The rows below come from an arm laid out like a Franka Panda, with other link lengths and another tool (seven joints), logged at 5 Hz.
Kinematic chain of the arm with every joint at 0, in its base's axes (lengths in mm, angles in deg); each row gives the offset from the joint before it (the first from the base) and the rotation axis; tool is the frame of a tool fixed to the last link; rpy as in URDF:
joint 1: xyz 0 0 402.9 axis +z
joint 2: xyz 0 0 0 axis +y
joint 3: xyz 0 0 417.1 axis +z
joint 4: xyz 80 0 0 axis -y
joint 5: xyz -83.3 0 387.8 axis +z
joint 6: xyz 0 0 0 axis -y
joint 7: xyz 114.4 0 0 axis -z
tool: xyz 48 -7 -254 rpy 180 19 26.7
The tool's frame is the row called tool.
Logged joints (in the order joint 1, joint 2, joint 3, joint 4, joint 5, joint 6, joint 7), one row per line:
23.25, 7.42, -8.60, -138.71, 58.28, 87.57, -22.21
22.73, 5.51, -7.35, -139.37, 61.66, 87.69, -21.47
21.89, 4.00, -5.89, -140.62, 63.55, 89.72, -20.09
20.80, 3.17, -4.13, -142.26, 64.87, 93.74, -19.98
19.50, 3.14, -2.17, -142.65, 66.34, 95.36, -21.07
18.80, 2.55, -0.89, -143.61, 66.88, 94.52, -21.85
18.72, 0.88, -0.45, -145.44, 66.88, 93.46, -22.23
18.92, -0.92, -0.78, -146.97, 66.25, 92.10, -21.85
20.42, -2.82, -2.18, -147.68, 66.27, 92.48, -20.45
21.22, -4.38, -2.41, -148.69, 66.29, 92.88, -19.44
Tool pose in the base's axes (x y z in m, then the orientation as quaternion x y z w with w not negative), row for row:
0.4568, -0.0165, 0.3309, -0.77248, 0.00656, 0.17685, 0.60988
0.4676, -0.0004, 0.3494, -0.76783, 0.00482, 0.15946, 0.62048
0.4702, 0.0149, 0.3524, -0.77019, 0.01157, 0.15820, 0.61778
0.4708, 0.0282, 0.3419, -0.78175, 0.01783, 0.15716, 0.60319
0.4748, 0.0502, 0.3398, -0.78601, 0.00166, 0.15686, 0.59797
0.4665, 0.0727, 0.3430, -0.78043, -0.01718, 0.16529, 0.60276
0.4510, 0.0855, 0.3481, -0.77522, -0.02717, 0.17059, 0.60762
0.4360, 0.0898, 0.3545, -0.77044, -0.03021, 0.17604, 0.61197
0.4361, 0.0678, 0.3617, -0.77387, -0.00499, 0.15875, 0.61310
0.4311, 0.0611, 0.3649, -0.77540, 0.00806, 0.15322, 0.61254
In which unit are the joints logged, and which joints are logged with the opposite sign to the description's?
The joints are logged in degrees. Opposite sign: joint 1.
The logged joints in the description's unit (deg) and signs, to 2 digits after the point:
-23.25, 7.42, -8.60, -138.71, 58.28, 87.57, -22.21
-22.73, 5.51, -7.35, -139.37, 61.66, 87.69, -21.47
-21.89, 4.00, -5.89, -140.62, 63.55, 89.72, -20.09
-20.80, 3.17, -4.13, -142.26, 64.87, 93.74, -19.98
-19.50, 3.14, -2.17, -142.65, 66.34, 95.36, -21.07
-18.80, 2.55, -0.89, -143.61, 66.88, 94.52, -21.85
-18.72, 0.88, -0.45, -145.44, 66.88, 93.46, -22.23
-18.92, -0.92, -0.78, -146.97, 66.25, 92.10, -21.85
-20.42, -2.82, -2.18, -147.68, 66.27, 92.48, -20.45
-21.22, -4.38, -2.41, -148.69, 66.29, 92.88, -19.44

